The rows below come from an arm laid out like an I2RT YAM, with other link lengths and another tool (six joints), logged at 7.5 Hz.
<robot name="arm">
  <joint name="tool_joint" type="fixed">
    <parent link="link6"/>
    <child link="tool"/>
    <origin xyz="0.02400 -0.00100 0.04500" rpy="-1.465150 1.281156 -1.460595"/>
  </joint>
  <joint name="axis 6" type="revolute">
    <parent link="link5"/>
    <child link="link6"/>
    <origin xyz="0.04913 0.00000 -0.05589"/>
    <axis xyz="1 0 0"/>
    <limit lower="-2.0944" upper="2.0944"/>
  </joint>
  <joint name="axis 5" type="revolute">
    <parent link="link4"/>
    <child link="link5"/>
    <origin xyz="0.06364 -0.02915 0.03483"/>
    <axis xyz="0 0 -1"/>
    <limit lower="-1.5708" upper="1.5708"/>
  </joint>
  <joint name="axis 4" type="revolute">
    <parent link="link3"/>
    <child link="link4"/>
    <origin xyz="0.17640 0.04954 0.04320"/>
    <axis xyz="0 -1 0"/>
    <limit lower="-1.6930" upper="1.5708"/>
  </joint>
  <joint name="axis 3" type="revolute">
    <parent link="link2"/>
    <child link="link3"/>
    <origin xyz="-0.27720 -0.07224 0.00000"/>
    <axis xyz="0 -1 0"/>
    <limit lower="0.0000" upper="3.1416"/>
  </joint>
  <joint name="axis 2" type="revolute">
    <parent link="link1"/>
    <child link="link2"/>
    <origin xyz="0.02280 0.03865 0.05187"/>
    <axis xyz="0 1 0"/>
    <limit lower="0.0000" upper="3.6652"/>
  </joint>
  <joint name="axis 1" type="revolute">
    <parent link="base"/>
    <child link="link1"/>
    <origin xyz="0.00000 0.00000 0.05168"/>
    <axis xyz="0 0 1"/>
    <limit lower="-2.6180" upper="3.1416"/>
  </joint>
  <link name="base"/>
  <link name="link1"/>
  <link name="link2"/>
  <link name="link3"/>
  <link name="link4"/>
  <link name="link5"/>
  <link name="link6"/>
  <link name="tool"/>
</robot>
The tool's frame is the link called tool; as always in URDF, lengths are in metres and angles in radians.
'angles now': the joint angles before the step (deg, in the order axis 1, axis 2, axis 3, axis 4, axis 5, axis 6). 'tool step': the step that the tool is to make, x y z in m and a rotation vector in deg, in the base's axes. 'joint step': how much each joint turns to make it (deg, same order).
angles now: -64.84, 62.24, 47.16, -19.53, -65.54, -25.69
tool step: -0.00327, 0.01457, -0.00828, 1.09, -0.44, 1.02
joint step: 1.70, -3.67, -4.09, 2.06, 0.08, 2.67
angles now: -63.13, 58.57, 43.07, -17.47, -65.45, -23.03
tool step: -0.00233, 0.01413, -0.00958, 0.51, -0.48, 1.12
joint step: 2.53, -3.72, -4.46, 3.32, 0.85, 3.09
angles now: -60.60, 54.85, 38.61, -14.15, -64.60, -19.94
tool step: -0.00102, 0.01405, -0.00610, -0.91, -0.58, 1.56
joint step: 3.70, -3.54, -3.26, 2.92, 1.86, 2.37
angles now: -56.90, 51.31, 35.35, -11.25, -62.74, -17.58
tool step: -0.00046, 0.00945, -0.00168, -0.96, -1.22, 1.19
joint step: 3.38, -2.67, -2.15, 3.48, 1.79, 2.85
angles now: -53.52, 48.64, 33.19, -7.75, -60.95, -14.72
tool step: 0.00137, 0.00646, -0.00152, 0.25, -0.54, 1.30
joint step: 3.63, -1.50, -1.42, 2.49, 1.95, 2.81
